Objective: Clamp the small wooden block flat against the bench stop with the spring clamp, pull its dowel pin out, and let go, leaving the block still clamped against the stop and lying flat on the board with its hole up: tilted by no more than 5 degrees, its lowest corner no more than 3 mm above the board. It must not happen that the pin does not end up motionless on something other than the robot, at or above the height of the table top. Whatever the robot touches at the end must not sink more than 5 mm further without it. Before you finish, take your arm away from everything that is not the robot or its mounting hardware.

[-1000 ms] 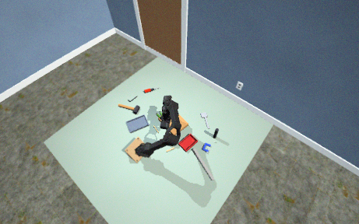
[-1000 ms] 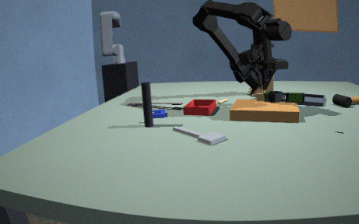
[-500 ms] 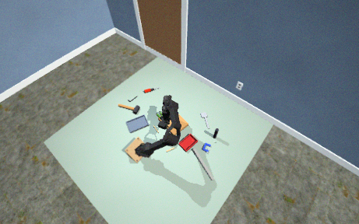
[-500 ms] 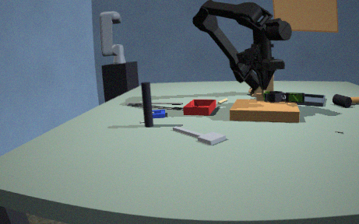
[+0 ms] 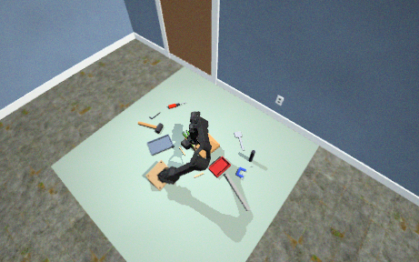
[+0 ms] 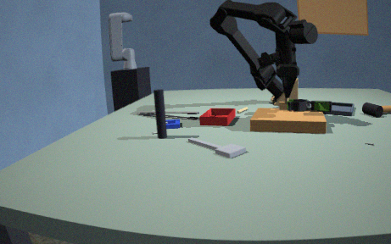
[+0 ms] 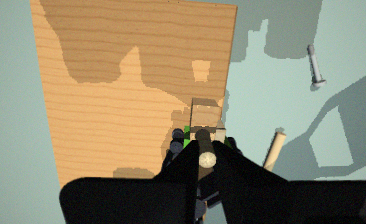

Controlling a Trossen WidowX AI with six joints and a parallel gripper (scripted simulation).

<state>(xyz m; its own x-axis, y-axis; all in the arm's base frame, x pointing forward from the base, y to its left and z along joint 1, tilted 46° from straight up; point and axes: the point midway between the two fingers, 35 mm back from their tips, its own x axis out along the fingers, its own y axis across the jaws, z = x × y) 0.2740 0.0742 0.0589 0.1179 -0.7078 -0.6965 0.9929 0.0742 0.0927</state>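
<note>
Now: the dowel pin 40 mm below my hand. Also, from my hand: wooden board 90 mm below, 60 mm ahead; screw 110 mm behind, 100 mm below, 40 mm to the right; small wooden block 60 mm below.
</note>
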